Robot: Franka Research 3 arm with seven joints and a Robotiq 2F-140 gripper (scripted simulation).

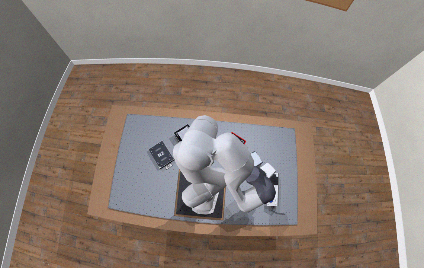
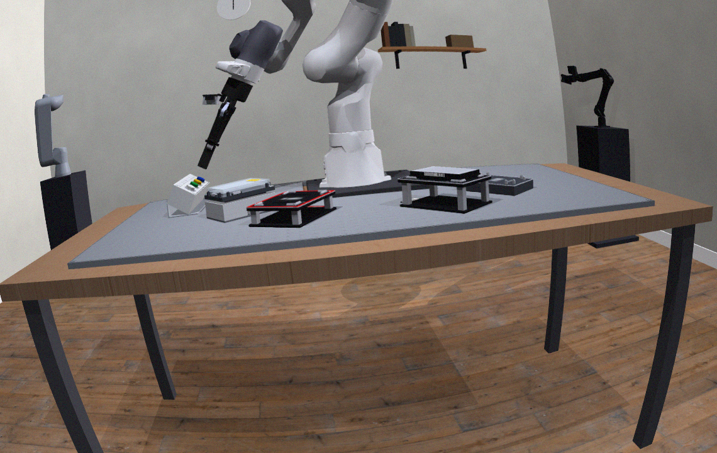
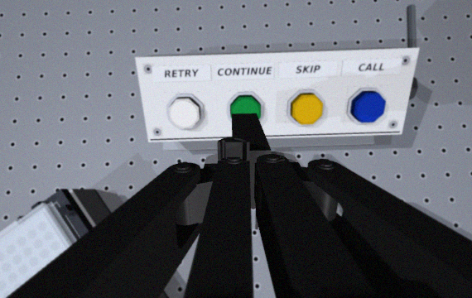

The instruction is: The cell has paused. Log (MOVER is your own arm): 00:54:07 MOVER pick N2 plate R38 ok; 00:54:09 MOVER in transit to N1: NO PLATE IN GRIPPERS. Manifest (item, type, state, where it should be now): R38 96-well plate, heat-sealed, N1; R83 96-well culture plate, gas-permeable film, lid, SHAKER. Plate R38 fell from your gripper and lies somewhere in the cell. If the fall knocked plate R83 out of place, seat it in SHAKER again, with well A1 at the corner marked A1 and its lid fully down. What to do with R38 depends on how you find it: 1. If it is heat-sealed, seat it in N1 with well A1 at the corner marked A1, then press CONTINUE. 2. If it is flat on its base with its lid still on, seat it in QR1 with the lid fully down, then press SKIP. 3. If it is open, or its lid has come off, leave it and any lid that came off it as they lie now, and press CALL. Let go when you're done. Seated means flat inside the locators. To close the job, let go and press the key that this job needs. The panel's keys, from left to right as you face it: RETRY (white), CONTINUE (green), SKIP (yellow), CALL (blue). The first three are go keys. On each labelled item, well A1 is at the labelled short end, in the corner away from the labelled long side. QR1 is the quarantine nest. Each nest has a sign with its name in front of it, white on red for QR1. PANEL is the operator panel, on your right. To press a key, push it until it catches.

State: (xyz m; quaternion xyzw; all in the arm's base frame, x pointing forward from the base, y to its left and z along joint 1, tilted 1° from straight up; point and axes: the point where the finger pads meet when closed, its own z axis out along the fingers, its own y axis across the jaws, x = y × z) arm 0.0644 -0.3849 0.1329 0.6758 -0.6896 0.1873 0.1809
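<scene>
Now: hand 5 cm short of the retry key, 4 cm to the left of it and 7 cm above it. Round my hand: QR1 nest: 26 cm ahead, 22 cm to the left, 10 cm below; call key: 10 cm behind, 4 cm to the right, 7 cm below; skip key: 5 cm behind, 4 cm to the right, 7 cm below.
</scene>
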